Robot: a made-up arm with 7 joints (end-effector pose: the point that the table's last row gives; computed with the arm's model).
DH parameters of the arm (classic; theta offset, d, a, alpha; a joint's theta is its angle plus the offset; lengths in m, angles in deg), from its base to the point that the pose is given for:
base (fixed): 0 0 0 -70
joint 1: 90 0 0 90
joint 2: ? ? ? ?
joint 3: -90 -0.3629 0.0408 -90
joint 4: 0 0 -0.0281 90
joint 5: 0 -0.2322 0 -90
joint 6: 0 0 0 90
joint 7: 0 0 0 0
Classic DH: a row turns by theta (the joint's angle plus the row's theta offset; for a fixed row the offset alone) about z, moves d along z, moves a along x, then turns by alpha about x.
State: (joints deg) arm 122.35 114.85 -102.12 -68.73 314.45 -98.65 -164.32
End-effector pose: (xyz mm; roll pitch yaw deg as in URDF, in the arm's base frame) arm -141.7 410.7 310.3 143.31 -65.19 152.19
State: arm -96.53 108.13 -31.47 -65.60 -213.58 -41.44 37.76
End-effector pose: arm 117.1 375.9 370.9 -179.85 35.53 101.54
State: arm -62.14 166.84 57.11 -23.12 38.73 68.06 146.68
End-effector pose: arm -451.0 128.0 369.6 153.17 51.65 57.56
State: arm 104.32 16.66 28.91 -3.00 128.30 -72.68 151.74
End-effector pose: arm -582.8 -64.5 110.9 -174.98 5.24 -145.20
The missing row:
joint 2: 70 0 0 -90
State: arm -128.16 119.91 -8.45 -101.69 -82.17 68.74 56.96
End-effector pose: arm -182.7 255.6 306.9 -81.33 -4.90 -87.90
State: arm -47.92 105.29 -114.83 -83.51 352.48 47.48 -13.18
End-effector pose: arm 130.0 463.9 -117.7 18.66 74.30 -92.99
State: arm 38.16 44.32 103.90 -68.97 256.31 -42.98 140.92
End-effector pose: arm -251.6 465.1 -69.1 -23.53 -87.85 93.06
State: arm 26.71 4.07 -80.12 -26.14 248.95 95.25 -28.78
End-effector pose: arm -219.9 -90.6 -546.0 -28.55 76.67 152.18
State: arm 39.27 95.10 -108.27 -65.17 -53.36 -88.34 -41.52
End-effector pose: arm -276.5 461.3 -65.7 -146.68 -59.85 13.23
